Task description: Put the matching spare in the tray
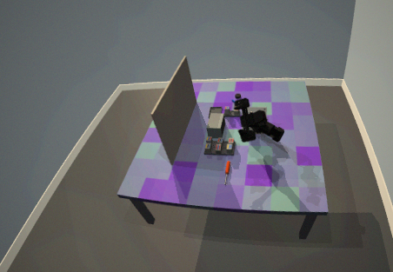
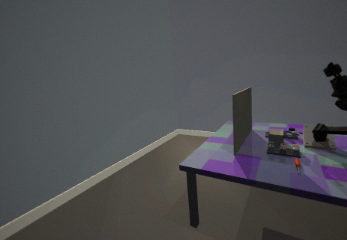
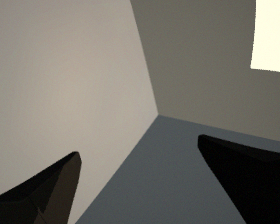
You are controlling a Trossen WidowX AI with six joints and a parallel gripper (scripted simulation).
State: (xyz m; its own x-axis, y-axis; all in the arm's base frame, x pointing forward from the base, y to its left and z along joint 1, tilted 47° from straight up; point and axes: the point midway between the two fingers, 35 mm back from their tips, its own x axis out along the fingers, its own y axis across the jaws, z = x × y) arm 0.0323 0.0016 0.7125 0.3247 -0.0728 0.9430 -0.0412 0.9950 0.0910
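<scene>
Now: gripper tip 8 cm short of the dark block, 34 cm to the left of it and 54 cm above it. Round my gripper tip: beige board 42 cm ahead, 59 cm to the right, 35 cm below; mounted unit 18 cm ahead, 55 cm to the right, 53 cm below.
</scene>
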